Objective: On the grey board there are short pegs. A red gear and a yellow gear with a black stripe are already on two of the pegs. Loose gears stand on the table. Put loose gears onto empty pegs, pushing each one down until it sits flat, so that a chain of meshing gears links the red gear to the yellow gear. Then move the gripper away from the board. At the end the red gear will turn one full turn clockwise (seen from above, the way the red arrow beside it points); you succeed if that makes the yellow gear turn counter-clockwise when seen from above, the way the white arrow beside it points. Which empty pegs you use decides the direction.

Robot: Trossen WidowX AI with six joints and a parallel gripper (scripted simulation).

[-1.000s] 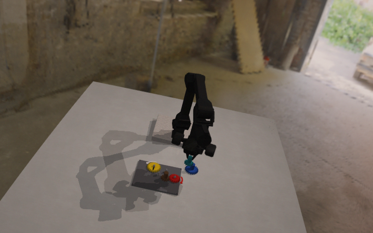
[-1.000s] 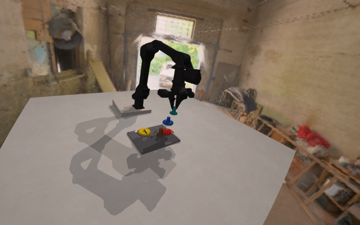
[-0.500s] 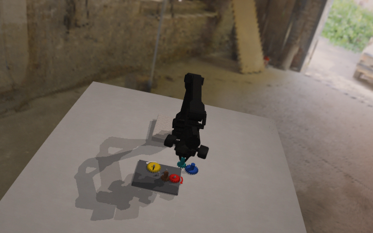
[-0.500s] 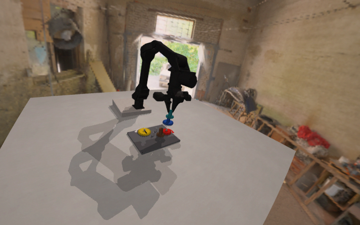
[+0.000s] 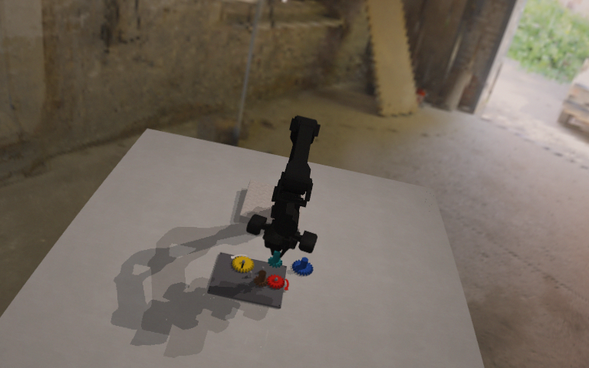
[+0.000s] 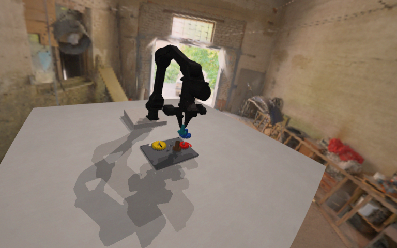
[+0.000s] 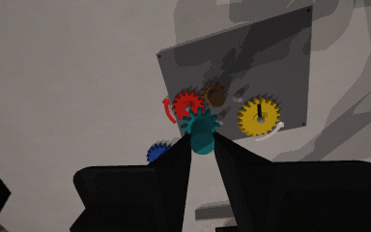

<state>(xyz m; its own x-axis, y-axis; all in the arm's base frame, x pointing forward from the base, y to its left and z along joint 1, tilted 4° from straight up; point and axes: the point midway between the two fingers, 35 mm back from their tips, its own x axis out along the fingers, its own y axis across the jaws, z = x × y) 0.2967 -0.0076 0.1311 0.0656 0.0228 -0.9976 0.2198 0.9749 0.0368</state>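
Right now my gripper tip is 10 mm short of the brown gear, 30 mm to the left of it and 80 mm above it. Also, from my gripper tip: red gear 10 mm ahead, 10 mm to the left, 90 mm below; then teal gear 10 mm below; then red arrow 10 mm ahead, 50 mm to the left, 100 mm below.
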